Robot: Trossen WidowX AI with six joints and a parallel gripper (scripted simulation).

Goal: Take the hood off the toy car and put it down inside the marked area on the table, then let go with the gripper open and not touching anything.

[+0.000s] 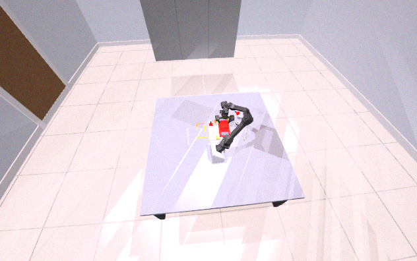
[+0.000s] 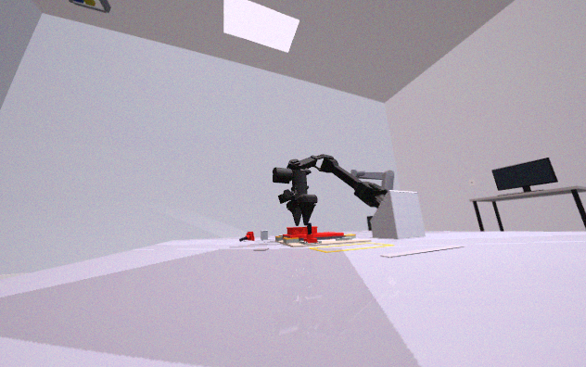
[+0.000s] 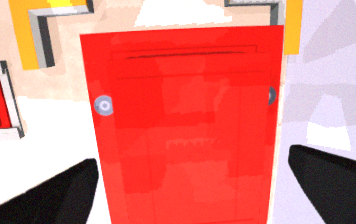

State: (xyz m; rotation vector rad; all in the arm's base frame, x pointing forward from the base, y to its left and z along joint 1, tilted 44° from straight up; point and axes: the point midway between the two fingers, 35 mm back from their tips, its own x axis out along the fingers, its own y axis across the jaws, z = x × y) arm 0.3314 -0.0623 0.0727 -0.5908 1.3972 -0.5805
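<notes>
Right now my gripper tip is 1 cm above the red hood. From my gripper tip the other things lie so: thin white strip (10 cm behind, 37 cm to the left, 5 cm below).
</notes>
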